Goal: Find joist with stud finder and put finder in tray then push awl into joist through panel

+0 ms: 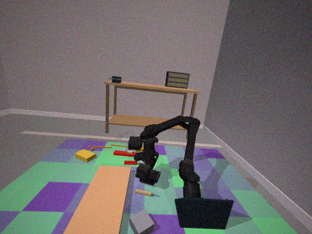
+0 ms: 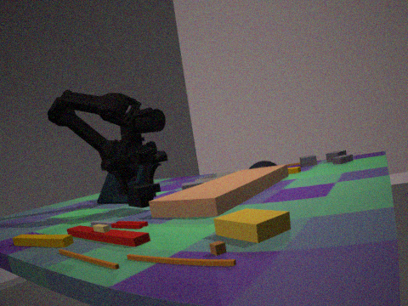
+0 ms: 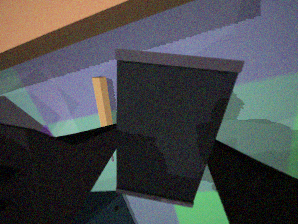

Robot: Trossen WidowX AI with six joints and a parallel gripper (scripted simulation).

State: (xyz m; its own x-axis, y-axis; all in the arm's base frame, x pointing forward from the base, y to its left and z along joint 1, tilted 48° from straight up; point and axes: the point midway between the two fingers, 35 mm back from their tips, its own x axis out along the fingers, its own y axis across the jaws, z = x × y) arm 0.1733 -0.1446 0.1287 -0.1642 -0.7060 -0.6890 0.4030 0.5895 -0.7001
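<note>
The awl is 80 mm to the left of my gripper tip, 40 mm below it and 10 mm behind it. From my gripper tip the other things lie so: stud finder 20 mm below, 10 mm to the left, 10 mm behind; yellow block 400 mm ahead, 240 mm to the right, 40 mm below.
</note>
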